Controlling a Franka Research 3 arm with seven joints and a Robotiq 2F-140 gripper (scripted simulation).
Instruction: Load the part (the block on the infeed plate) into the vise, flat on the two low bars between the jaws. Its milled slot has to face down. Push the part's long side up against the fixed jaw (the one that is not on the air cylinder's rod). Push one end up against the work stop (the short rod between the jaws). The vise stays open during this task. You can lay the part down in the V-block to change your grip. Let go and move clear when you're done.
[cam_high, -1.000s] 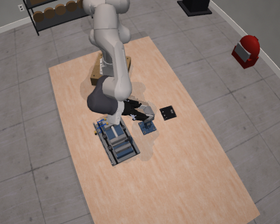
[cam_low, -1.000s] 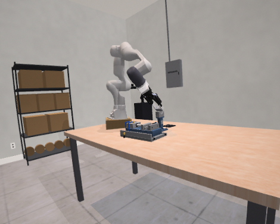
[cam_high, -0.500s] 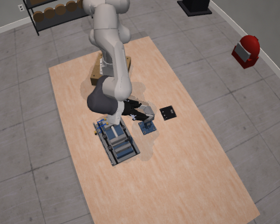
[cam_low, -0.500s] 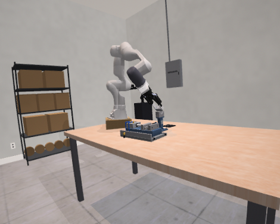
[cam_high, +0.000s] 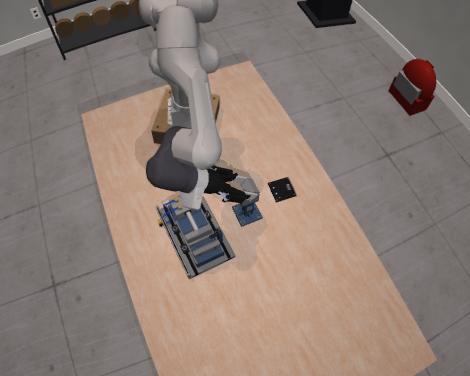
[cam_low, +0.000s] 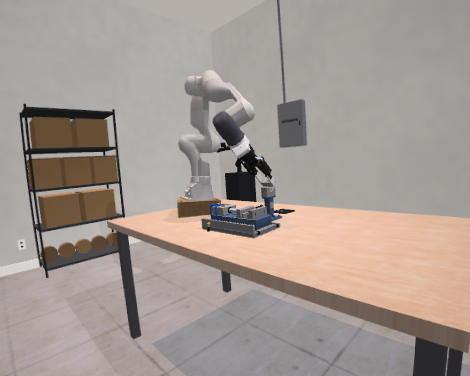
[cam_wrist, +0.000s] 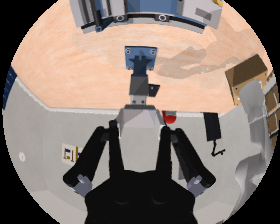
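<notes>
My gripper is now 2 cm to the right of the part and 2 cm above it. Also, from my hand: vise 3 cm ahead, 20 cm to the right, 16 cm below; black infeed plate 6 cm behind, 18 cm to the left, 20 cm below.
</notes>
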